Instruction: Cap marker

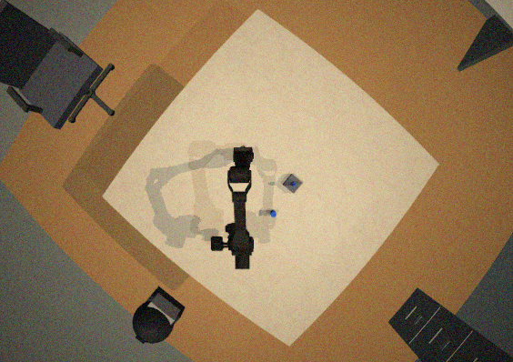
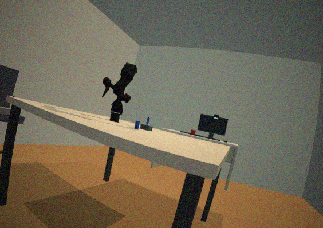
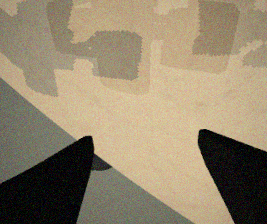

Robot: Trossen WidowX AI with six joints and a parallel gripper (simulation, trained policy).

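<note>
My gripper tip is 9 cm short of the blue cap, 23 cm to the right of it and 9 cm above it. Round my gripper tip: grey holder block (7 cm ahead, 40 cm to the left, 10 cm below).
</note>
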